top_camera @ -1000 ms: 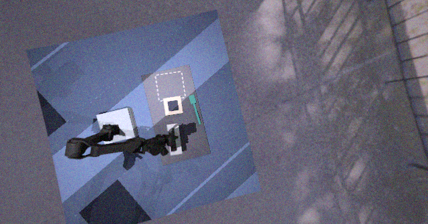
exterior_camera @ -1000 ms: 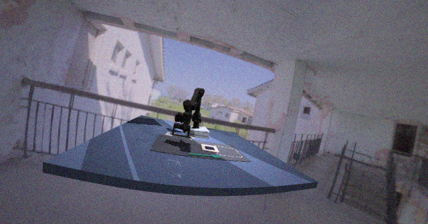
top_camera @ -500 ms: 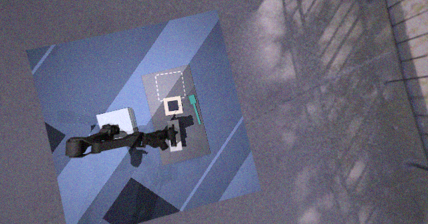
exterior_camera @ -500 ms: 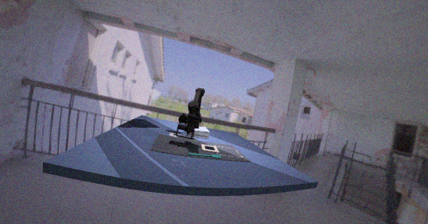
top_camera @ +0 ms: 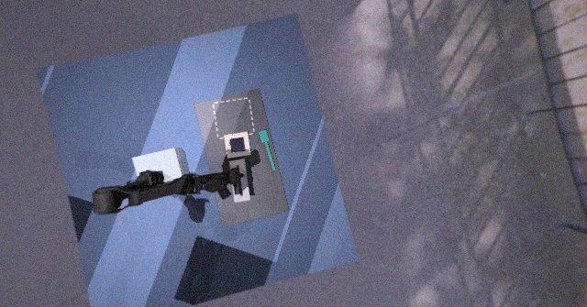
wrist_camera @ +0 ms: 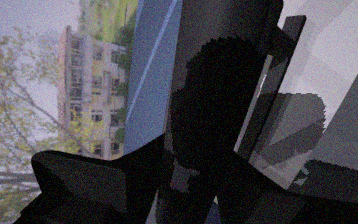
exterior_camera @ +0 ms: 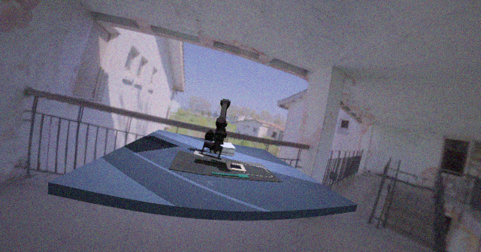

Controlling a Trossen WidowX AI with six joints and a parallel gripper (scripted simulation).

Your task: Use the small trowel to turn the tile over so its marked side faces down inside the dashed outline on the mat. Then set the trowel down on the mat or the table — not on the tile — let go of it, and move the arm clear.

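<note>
My gripper tip is now 10 mm past the grey mat, 90 mm to the right of it and 100 mm above it. The rest, counted from my gripper tip: tile 30 mm behind, 150 mm to the left, 80 mm below; teal trowel 120 mm ahead, 130 mm to the left, 80 mm below.
</note>
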